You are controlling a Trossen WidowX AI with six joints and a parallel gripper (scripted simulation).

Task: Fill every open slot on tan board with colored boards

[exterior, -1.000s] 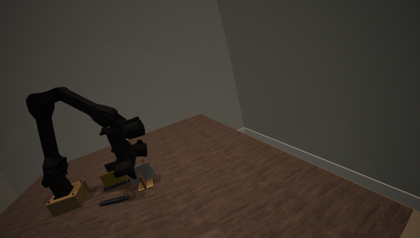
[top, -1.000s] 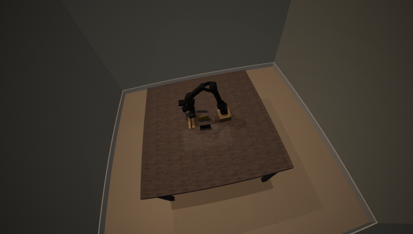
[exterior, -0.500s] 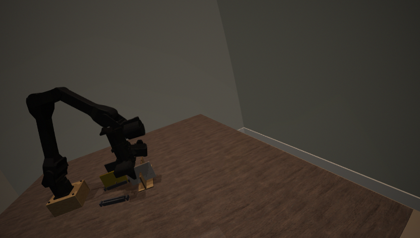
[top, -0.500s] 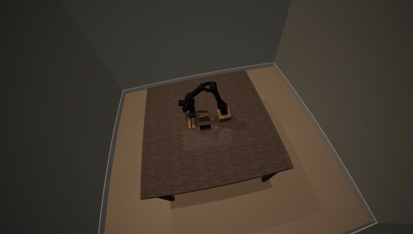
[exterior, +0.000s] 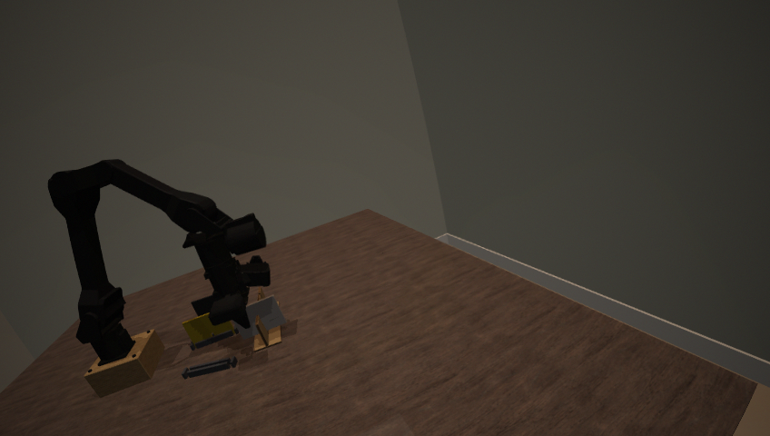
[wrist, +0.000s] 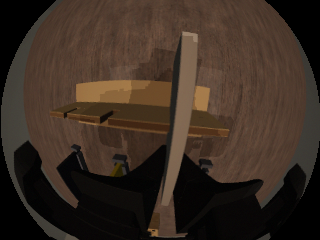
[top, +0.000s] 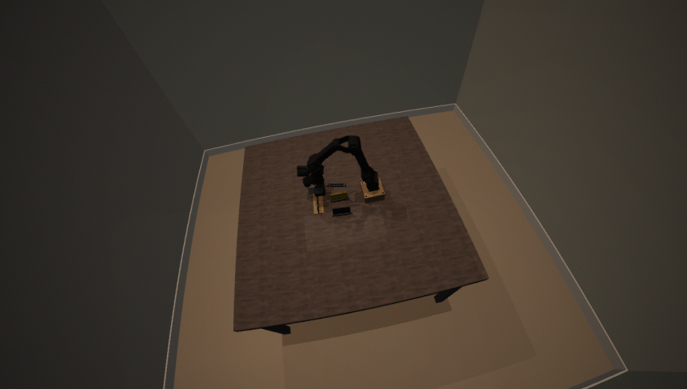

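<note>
The tan board lies 30 mm ahead of my gripper tip, 50 mm to the left of it and 10 mm below it. Round my gripper tip: yellow board 100 mm behind, 70 mm to the left, 10 mm below; then dark board 100 mm behind, 170 mm to the left, 10 mm below.
</note>
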